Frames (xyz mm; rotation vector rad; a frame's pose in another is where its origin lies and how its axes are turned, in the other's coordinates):
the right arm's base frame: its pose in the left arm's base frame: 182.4 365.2 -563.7 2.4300 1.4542 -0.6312
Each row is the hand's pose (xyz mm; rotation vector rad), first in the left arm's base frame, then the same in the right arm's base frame.
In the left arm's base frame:
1: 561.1 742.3 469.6 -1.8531 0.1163 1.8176
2: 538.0 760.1 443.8 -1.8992 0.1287 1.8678
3: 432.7 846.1 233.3 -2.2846 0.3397 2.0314
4: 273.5 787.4 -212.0 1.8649 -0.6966 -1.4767
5: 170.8 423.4 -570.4 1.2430 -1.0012 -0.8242
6: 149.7 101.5 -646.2 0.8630 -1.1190 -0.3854
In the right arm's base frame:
1: -46.0 137.2 -1154.3 1.4691 -0.6409 0.5402
2: -29.3 108.9 -1133.5 1.4133 -0.6875 0.5657
3: 94.8 -21.4 -959.0 1.0433 -0.8582 0.8350
4: 196.7 -126.4 -505.5 0.3503 -1.1693 1.3285
5: 43.6 -37.8 -15.4 -0.4597 -1.3851 1.8426
6: -178.6 98.1 189.5 -1.0430 -1.3761 2.1247

